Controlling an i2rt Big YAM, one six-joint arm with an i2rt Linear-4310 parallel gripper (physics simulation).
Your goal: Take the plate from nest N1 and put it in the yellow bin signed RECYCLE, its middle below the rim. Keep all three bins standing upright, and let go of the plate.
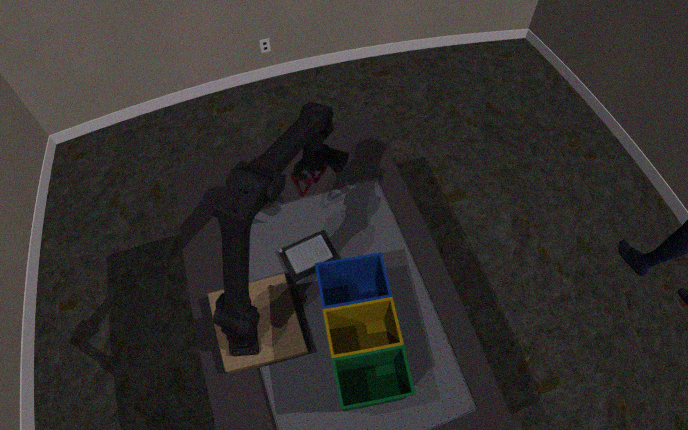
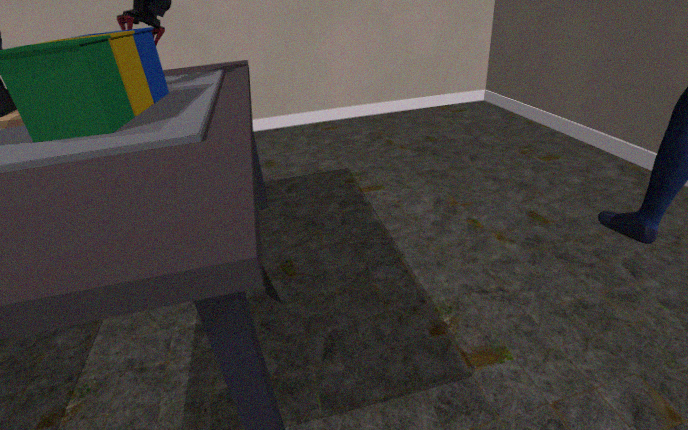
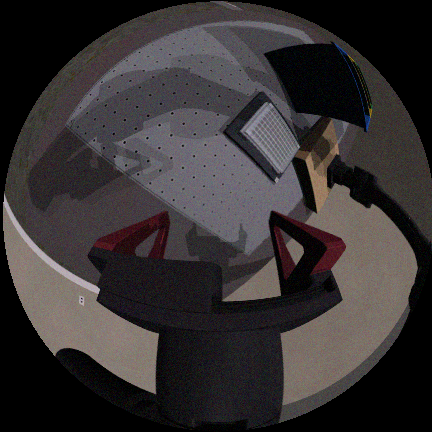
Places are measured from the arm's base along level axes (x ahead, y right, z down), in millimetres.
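Where they show: gripper, fingertip midpoint: (image 1: 308, 189) (image 3: 218, 216); arm's base, link origin: (image 1: 243, 335) (image 2: 0, 111) (image 3: 332, 169).
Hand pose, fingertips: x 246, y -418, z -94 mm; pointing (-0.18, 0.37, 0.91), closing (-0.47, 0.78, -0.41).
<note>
Each offset is from my fingertips to the top centre of the thing. "spot": to the spot under its first point. Level surfaces: height alone.
A pale plate with a grid of wells {spot: dx -29, dy +173, dz +97 mm} (image 1: 307, 253) (image 3: 272, 137) lies in a dark nest {dx -25, dy +172, dz +105 mm} (image 3: 244, 114); no N1 label is readable. My gripper (image 1: 308, 187) (image 2: 142, 36) (image 3: 218, 216) is open and empty, with its red fingers wide apart. It hangs above the table's far end, beyond the plate and apart from it. The yellow bin {dx +90, dy +475, dz -60 mm} (image 1: 365, 329) (image 2: 132, 76) stands upright between the blue bin {dx +85, dy +344, dz -60 mm} (image 1: 352, 278) (image 2: 151, 65) and the green bin {dx +95, dy +605, dz -60 mm} (image 1: 375, 377) (image 2: 71, 96), which also stand upright. Its sign does not show. No plate shows in the yellow bin, though part of its inside is in shadow.
The blue bin stands close beside the nest. The arm's base stands on a wooden board (image 1: 289, 329) (image 3: 320, 185) left of the bins. A perforated grey panel {dz +120 mm} (image 3: 200, 165) lies under the nest and bins. A blue-clad leg (image 1: 654, 256) (image 2: 654, 202) shows at the right, away from the table.
</note>
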